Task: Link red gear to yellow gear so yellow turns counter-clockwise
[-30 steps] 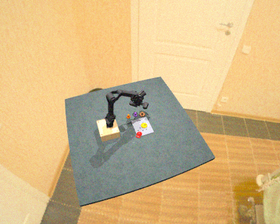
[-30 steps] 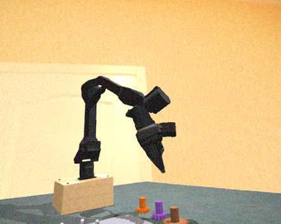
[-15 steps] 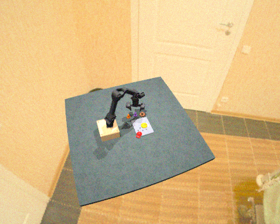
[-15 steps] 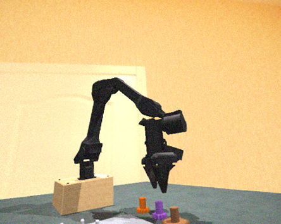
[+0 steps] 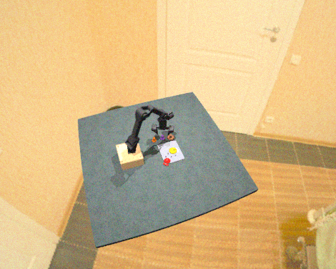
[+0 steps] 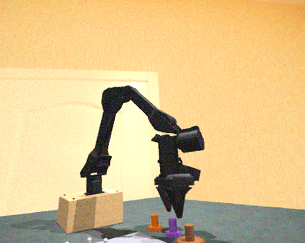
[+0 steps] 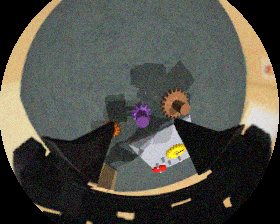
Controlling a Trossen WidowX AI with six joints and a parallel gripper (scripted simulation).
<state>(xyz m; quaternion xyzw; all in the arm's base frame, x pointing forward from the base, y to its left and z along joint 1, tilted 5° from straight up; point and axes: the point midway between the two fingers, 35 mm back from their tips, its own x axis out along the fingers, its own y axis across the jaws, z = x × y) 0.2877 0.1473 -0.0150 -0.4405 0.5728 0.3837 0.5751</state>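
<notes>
My gripper tip is now 3 cm above the purple gear. Round my gripper tip: orange gear 8 cm behind, 1 cm to the right, 3 cm below; then yellow gear 5 cm ahead, 16 cm to the right, 3 cm below; then brown gear 7 cm ahead, 1 cm to the right, 3 cm below.
</notes>
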